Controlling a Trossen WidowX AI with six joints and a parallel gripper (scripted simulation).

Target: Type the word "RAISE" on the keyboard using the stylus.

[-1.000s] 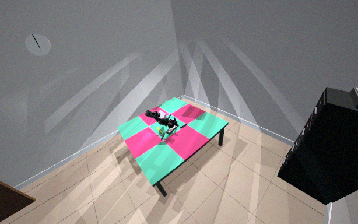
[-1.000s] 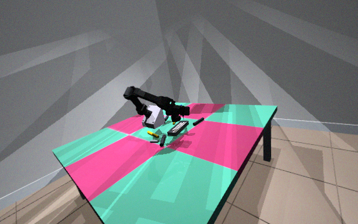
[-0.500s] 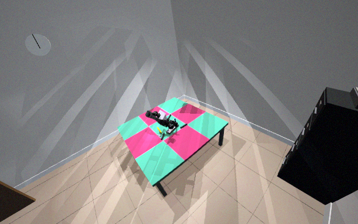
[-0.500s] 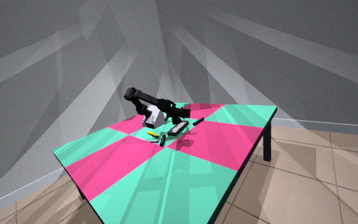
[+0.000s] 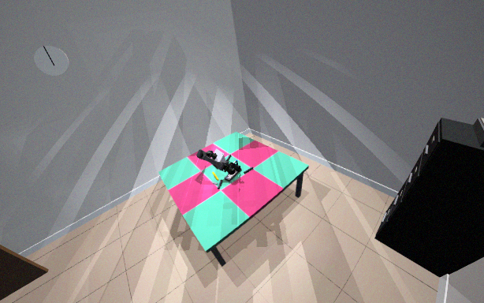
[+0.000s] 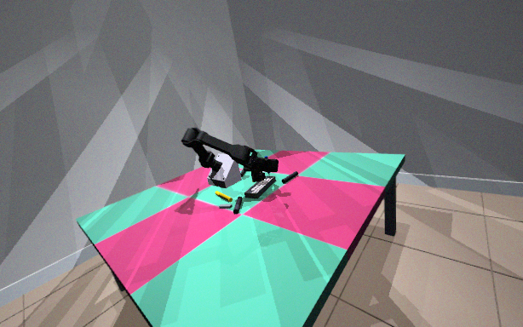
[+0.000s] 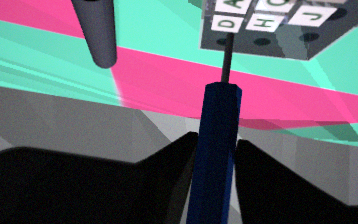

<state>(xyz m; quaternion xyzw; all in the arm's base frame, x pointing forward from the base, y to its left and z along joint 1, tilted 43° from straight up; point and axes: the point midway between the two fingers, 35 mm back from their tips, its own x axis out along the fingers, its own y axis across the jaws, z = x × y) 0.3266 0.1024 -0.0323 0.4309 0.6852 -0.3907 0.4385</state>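
The white stylus is 130 mm behind my gripper tip and 80 mm below it. The rest, counted from my gripper tip: blue stylus: 10 mm below; yellow marker: 240 mm to the right, 90 mm behind, 80 mm below; grey piece: 290 mm to the right, 80 mm below.
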